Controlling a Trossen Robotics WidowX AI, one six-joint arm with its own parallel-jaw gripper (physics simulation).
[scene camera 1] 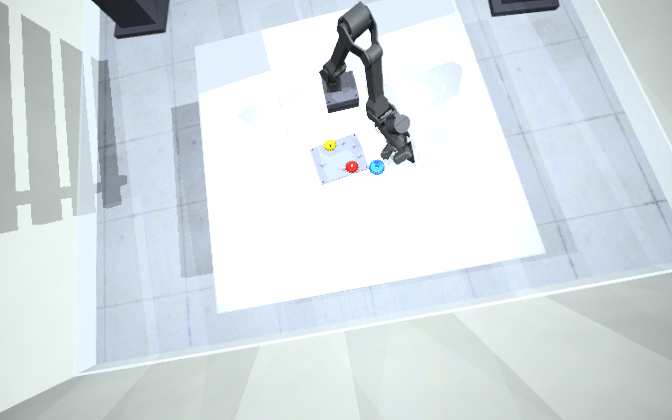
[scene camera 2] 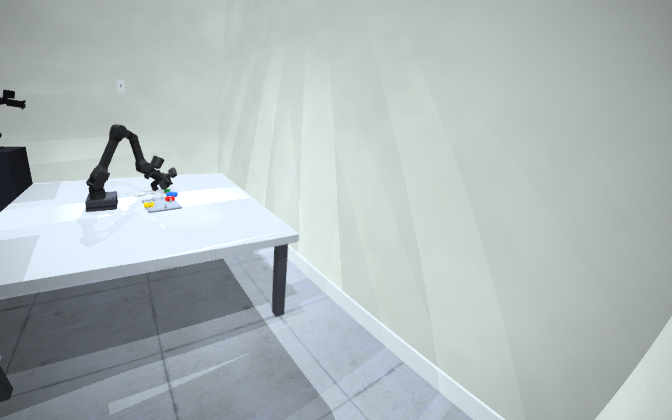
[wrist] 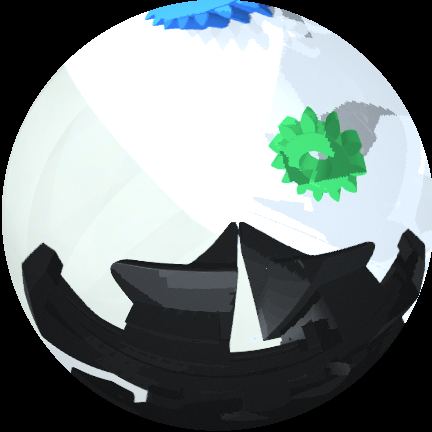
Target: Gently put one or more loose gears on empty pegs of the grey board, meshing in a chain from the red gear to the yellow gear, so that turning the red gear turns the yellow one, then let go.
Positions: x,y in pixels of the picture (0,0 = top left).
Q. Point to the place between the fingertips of my gripper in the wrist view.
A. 236,227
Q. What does the blue gear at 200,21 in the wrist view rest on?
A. The table.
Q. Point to a green gear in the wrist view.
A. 345,162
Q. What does my gripper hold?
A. Nothing.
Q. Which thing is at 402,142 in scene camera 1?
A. My gripper.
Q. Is my gripper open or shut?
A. Shut.
